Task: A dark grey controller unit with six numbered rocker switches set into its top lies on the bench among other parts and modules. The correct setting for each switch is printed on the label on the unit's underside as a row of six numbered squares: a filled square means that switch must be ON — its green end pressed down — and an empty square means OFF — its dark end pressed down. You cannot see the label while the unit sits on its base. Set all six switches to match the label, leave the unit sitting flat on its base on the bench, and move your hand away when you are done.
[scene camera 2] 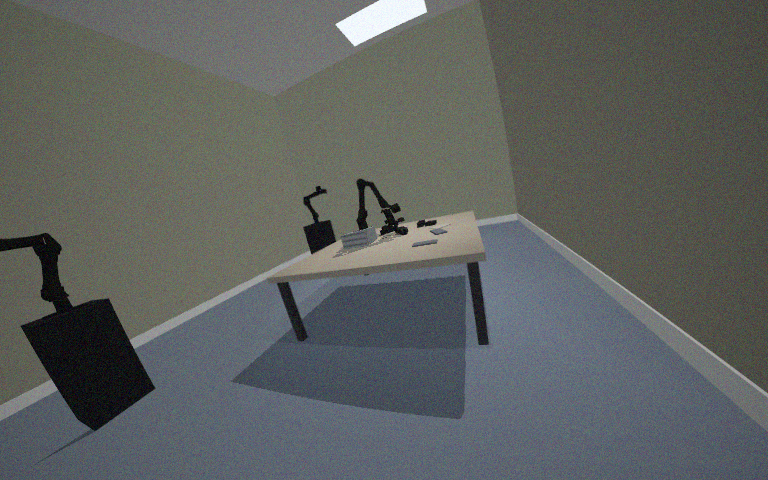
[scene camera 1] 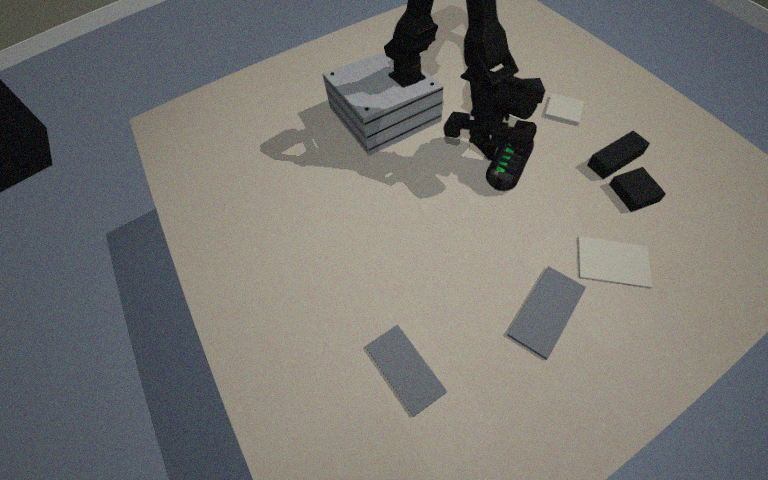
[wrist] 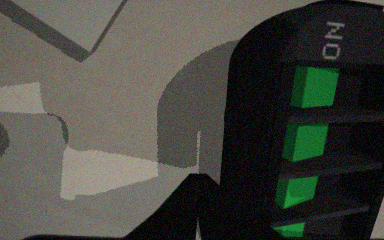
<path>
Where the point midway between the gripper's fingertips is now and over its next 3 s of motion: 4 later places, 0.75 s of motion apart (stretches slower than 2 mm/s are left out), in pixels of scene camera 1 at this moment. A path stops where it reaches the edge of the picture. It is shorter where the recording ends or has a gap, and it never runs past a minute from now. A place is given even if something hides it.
My gripper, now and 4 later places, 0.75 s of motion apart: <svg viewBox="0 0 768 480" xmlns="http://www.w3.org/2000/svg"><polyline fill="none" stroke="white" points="490,158 493,150 495,142 499,126 507,97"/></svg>
</path>
